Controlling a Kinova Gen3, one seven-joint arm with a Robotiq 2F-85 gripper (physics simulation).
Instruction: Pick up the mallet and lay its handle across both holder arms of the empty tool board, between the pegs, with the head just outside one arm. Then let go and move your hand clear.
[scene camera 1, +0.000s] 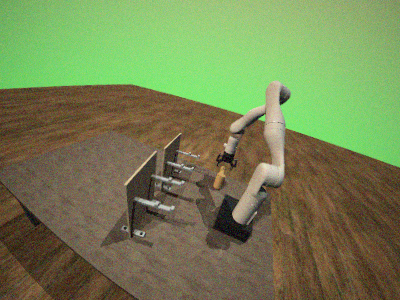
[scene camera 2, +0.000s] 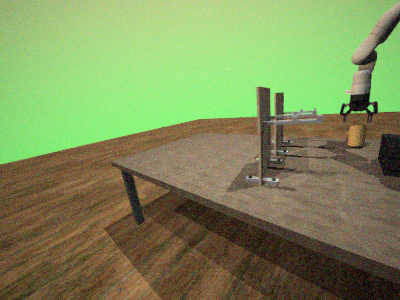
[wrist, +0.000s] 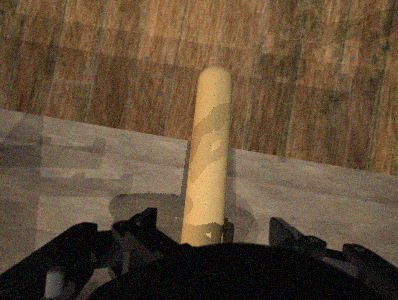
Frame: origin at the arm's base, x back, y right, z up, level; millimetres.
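Seen in the pictures: gripper, fingertip midpoint: (scene camera 1: 224, 168) (scene camera 2: 356, 122) (wrist: 212, 225); arm's base at its link origin: (scene camera 1: 240, 216).
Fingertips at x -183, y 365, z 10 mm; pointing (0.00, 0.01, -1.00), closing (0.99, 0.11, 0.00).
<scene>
Offsets run from my fingertips to a thing's middle. "spot": to the spot under its first point. Level surfaces: height alone.
The tan wooden mallet @[dz -70, dx -7, dy +16 mm] (scene camera 1: 219, 180) (scene camera 2: 356, 136) (wrist: 210, 155) lies on the table beside the arm's base. In the wrist view its handle points up the picture, its end past the table edge; the head is hidden behind the gripper body. My gripper (scene camera 1: 226, 164) (scene camera 2: 357, 120) (wrist: 212, 225) is open and empty, pointing down just above the mallet, with fingers on either side of the handle in the wrist view. Two upright tool boards, a nearer one @[dz +58, dx -216, dy -541 mm] (scene camera 1: 141, 187) (scene camera 2: 261, 150) and a farther one @[dz +48, dx -266, dy -218 mm] (scene camera 1: 172, 146) (scene camera 2: 279, 112), each carry two pegged grey holder arms and no tool.
The holder arms reach out from the boards toward the mallet's side. The robot's black base (scene camera 1: 225, 216) (scene camera 2: 389, 155) stands close to the mallet on the brown table @[dz -102 mm] (scene camera 1: 75, 170) (scene camera 2: 195, 165) (wrist: 305, 185). Metal feet @[spot: dz -79, dx -240, dy -655 mm] (scene camera 1: 133, 231) (scene camera 2: 262, 180) stick out under the nearer board.
</scene>
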